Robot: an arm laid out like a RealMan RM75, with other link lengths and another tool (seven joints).
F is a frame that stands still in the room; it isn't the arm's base.
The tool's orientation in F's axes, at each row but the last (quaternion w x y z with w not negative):
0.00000 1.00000 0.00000 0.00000
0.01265 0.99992 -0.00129 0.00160
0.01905 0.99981 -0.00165 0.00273
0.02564 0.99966 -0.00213 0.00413
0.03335 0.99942 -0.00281 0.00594
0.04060 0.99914 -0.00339 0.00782
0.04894 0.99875 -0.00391 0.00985
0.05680 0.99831 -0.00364 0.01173
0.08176 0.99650 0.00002 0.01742
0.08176 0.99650 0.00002 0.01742
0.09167 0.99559 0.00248 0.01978
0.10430 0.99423 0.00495 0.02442
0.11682 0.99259 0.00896 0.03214
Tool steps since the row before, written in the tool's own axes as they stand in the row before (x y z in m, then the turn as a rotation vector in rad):
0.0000 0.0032 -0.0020 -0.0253 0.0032 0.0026
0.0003 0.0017 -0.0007 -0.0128 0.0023 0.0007
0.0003 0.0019 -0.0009 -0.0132 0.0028 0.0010
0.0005 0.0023 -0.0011 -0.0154 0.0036 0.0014
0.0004 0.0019 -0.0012 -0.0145 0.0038 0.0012
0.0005 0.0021 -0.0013 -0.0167 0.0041 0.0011
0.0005 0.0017 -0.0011 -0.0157 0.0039 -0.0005
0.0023 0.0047 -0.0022 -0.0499 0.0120 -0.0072
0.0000 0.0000 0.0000 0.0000 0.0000 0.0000
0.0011 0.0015 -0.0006 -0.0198 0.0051 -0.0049
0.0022 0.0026 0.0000 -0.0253 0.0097 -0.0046
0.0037 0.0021 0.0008 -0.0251 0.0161 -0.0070
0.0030 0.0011 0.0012 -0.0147 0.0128 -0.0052
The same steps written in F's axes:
0.0000 -0.0032 0.0020 -0.0253 -0.0032 -0.0026
0.0003 -0.0017 0.0007 -0.0128 -0.0023 -0.0007
0.0003 -0.0019 0.0010 -0.0132 -0.0028 -0.0010
0.0005 -0.0022 0.0012 -0.0154 -0.0036 -0.0013
0.0004 -0.0018 0.0013 -0.0145 -0.0038 -0.0011
0.0005 -0.0020 0.0015 -0.0167 -0.0041 -0.0010
0.0005 -0.0016 0.0013 -0.0157 -0.0037 0.0006
0.0022 -0.0044 0.0028 -0.0502 -0.0108 0.0073
0.0000 0.0000 0.0000 0.0000 0.0000 0.0000
0.0011 -0.0014 0.0009 -0.0200 -0.0043 0.0050
0.0022 -0.0025 0.0006 -0.0255 -0.0089 0.0053
0.0037 -0.0022 -0.0002 -0.0253 -0.0147 0.0090
0.0031 -0.0013 -0.0007 -0.0149 -0.0116 0.0071

